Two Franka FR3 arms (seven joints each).
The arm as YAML. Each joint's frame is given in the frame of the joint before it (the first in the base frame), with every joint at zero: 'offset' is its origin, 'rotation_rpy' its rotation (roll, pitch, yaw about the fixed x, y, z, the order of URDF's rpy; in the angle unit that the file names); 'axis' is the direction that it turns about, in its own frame. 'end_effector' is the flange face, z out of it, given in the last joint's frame.
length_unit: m
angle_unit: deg
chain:
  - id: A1
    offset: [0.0, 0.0, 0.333]
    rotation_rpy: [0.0, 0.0, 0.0]
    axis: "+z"
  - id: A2
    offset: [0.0, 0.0, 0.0]
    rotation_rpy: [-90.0, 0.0, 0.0]
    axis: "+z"
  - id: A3
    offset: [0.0, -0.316, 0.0]
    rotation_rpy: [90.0, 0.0, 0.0]
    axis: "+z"
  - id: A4
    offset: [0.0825, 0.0, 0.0]
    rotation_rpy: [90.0, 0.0, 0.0]
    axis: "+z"
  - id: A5
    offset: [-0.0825, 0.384, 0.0]
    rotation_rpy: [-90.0, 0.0, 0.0]
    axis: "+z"
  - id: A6
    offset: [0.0, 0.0, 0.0]
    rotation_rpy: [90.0, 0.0, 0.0]
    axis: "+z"
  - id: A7
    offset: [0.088, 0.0, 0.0]
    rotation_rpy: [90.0, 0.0, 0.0]
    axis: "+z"
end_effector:
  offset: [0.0, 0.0, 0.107]
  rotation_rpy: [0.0, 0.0, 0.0]
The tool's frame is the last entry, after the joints.
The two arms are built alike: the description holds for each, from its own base.
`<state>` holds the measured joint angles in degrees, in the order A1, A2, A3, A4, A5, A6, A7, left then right.
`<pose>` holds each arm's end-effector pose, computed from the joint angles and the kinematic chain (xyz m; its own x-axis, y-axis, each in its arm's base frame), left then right.
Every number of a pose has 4 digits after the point.
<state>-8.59 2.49 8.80 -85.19 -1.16 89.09 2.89 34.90 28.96 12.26 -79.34 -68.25 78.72 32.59</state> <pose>0.5670 -0.0022 0.6386 0.9985 -0.0474 0.0258 -0.0477 -0.9988 0.0123 0.5536 0.3849 0.4578 0.9067 0.4015 0.1294 0.0453 -0.3976 0.9165</pose>
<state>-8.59 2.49 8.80 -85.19 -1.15 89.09 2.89 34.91 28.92 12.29 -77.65 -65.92 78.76 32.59</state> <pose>0.5670 -0.0022 0.6386 0.9985 -0.0474 0.0258 -0.0477 -0.9988 0.0121 0.5537 0.3871 0.4671 0.9130 0.3826 0.1413 0.0466 -0.4419 0.8958</pose>
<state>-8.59 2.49 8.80 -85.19 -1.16 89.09 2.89 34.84 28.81 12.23 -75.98 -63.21 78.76 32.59</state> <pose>0.5670 -0.0022 0.6386 0.9985 -0.0474 0.0258 -0.0477 -0.9988 0.0123 0.5539 0.3879 0.4764 0.9211 0.3590 0.1503 0.0485 -0.4891 0.8709</pose>
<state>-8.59 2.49 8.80 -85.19 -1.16 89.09 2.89 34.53 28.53 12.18 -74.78 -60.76 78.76 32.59</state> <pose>0.5670 -0.0022 0.6386 0.9985 -0.0474 0.0258 -0.0477 -0.9988 0.0123 0.5547 0.3859 0.4847 0.9292 0.3352 0.1556 0.0491 -0.5293 0.8470</pose>
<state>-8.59 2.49 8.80 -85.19 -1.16 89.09 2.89 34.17 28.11 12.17 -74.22 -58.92 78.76 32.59</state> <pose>0.5670 -0.0022 0.6386 0.9985 -0.0474 0.0258 -0.0477 -0.9988 0.0123 0.5549 0.3830 0.4909 0.9354 0.3168 0.1571 0.0495 -0.5573 0.8288</pose>
